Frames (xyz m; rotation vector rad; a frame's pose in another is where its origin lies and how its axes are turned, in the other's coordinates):
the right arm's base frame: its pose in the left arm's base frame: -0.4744 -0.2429 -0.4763 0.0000 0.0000 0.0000
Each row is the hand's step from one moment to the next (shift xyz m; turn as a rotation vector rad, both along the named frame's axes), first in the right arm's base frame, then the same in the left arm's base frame.
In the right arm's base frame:
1: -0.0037 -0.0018 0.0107 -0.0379 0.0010 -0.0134
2: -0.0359 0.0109 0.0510 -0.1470 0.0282 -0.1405
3: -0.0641 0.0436 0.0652 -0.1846 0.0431 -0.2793
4: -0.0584 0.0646 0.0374 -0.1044 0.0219 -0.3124
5: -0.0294 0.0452 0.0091 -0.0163 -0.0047 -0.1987
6: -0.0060 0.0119 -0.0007 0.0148 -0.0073 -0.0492
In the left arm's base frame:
1: -0.0037 -0.0018 0.0107 -0.0379 0.0010 -0.0134
2: -0.0359 0.0109 0.0510 -0.1470 0.0282 -0.1405
3: -0.0641 0.0436 0.0652 -0.1846 0.0431 -0.2793
4: -0.0584 0.0646 0.0374 -0.1044 0.0219 -0.3124
5: -0.0294 0.0452 0.0091 -0.0163 -0.0047 -0.1987
6: -0.0060 0.0119 -0.0007 0.0148 -0.0073 -0.0492

